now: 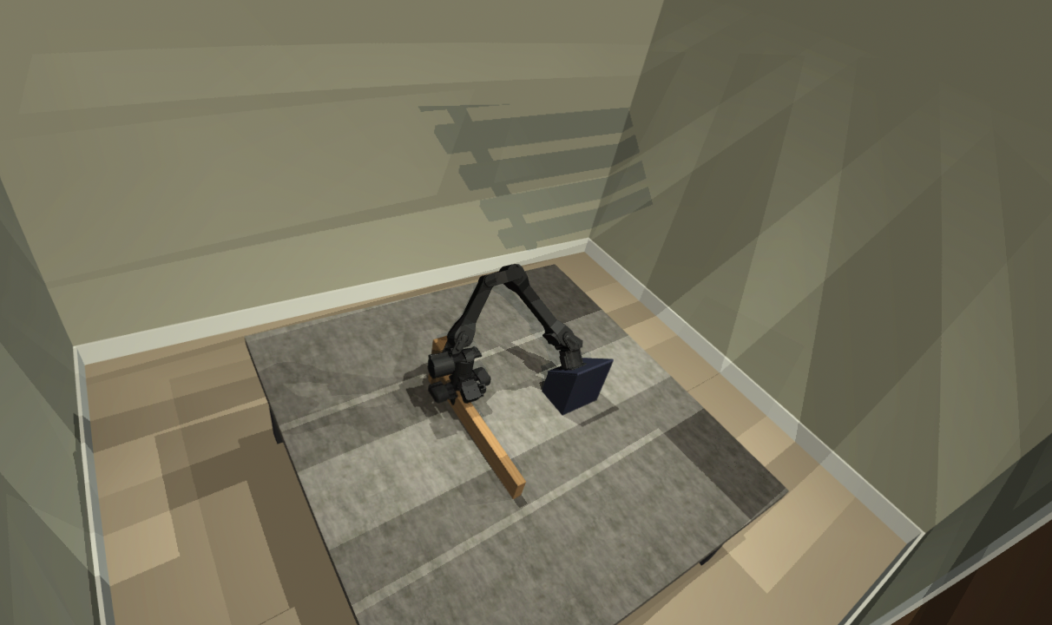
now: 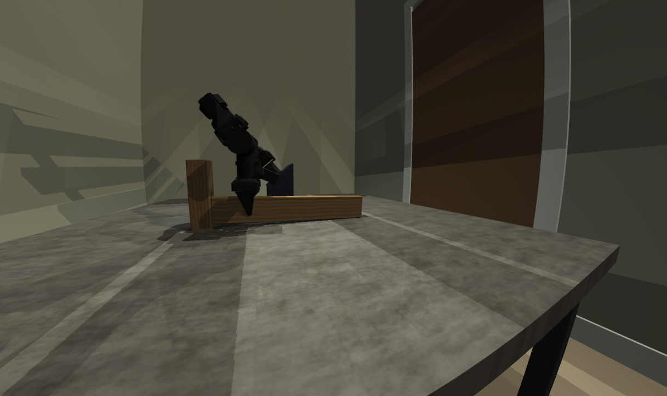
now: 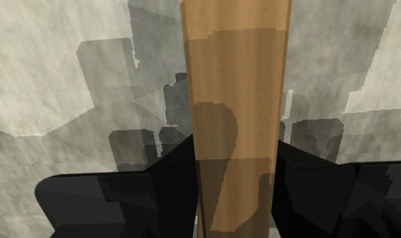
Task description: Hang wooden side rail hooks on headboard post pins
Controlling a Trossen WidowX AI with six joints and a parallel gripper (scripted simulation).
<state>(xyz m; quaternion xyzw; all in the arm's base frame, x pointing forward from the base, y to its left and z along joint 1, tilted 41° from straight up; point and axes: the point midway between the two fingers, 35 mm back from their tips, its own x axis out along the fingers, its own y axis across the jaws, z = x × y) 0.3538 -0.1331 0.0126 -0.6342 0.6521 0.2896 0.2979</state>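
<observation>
My gripper tip is 120 mm to the left of the headboard post and 50 mm below it.
</observation>
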